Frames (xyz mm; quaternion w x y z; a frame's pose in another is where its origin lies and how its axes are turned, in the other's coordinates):
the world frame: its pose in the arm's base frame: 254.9 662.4 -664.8 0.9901 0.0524 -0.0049 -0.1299
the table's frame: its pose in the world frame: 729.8 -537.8 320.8 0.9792 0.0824 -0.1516 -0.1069
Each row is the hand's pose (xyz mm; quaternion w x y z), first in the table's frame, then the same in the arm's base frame.
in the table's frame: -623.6 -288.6 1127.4 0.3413 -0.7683 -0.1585 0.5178
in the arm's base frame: -231.1 -172.1 395.2 0.5110 -0.8125 -0.0793 0.2691
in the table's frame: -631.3 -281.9 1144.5 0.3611 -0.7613 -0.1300 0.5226
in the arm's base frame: -240.9 -164.9 411.0 0.5348 -0.7975 -0.0576 0.2733
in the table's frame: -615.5 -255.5 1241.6 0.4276 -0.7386 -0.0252 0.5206
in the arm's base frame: -251.4 -163.5 512.3 0.6117 -0.7428 0.0261 0.2709
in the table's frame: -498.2 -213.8 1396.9 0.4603 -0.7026 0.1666 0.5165
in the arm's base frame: -191.9 -207.3 697.2 0.6684 -0.6581 0.1950 0.2868
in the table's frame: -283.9 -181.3 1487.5 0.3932 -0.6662 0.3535 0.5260
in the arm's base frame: -32.2 -297.8 843.8 0.6326 -0.5876 0.3736 0.3390
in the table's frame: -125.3 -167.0 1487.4 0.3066 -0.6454 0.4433 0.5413
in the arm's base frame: 106.0 -363.8 887.4 0.5660 -0.5586 0.4660 0.3879
